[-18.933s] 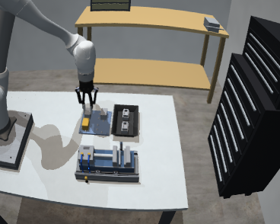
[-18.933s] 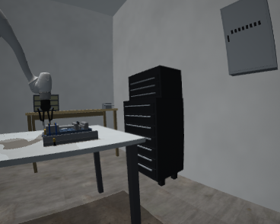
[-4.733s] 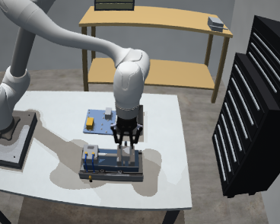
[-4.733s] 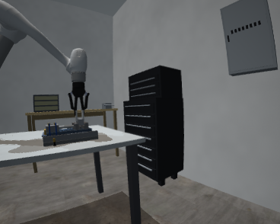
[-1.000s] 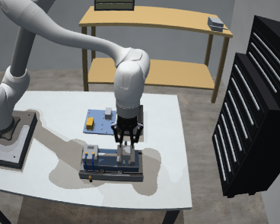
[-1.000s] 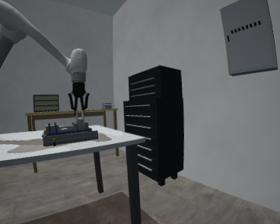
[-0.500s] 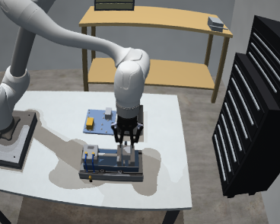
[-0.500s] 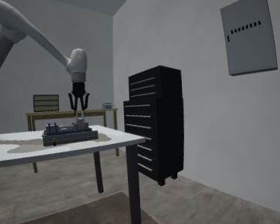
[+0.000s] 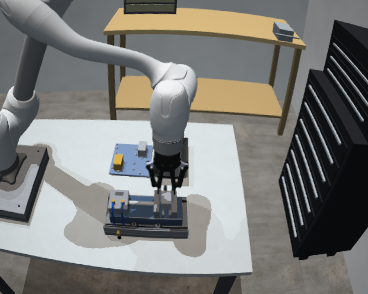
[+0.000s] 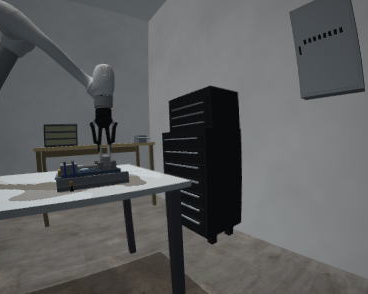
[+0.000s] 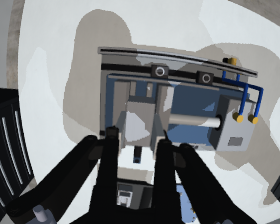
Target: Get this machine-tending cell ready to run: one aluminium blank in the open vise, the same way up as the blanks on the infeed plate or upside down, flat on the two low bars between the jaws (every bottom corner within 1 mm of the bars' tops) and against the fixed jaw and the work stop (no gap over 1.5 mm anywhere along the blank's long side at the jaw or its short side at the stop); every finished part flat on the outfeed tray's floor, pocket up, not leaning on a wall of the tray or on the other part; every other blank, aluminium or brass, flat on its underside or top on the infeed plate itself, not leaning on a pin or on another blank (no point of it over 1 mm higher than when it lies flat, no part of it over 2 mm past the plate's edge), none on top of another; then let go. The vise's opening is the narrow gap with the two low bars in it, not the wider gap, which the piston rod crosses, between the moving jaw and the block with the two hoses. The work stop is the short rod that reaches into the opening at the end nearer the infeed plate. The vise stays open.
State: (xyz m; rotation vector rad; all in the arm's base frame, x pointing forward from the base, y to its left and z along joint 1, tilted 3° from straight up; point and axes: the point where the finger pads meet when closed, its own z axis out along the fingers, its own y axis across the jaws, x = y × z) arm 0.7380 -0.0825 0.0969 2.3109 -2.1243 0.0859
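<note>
Now: hand 40 mm above the aluminium blank. Also, from my hand: hose block: 170 mm behind, 10 mm to the right, 60 mm below; then vise: 70 mm behind, 10 mm to the right, 100 mm below; then work stop: 10 mm behind, 50 mm to the left, 50 mm below.
</note>
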